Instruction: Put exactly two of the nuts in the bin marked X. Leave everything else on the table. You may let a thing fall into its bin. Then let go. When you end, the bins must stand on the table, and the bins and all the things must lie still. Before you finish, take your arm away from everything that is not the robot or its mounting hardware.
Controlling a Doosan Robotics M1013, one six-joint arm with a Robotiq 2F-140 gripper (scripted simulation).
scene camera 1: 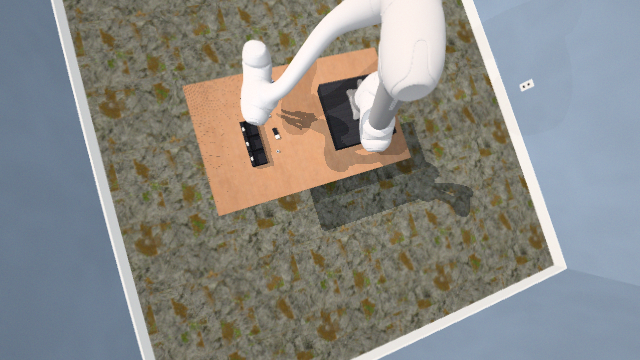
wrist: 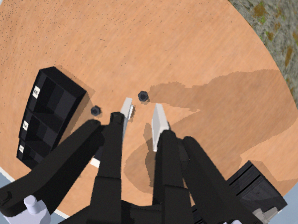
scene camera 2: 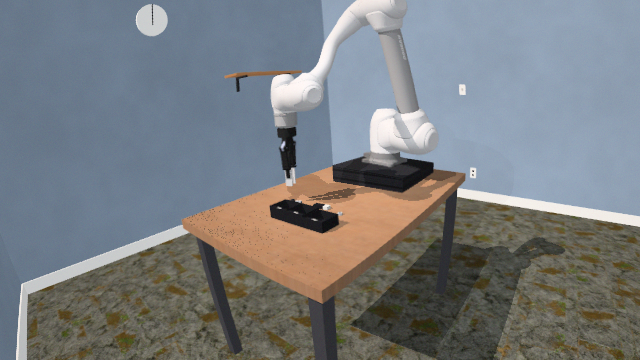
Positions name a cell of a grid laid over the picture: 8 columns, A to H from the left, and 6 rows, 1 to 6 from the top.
Labels:
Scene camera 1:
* black bin: D3
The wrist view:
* gripper: D3
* black bin: B3
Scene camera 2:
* gripper: D4
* black bin: D4

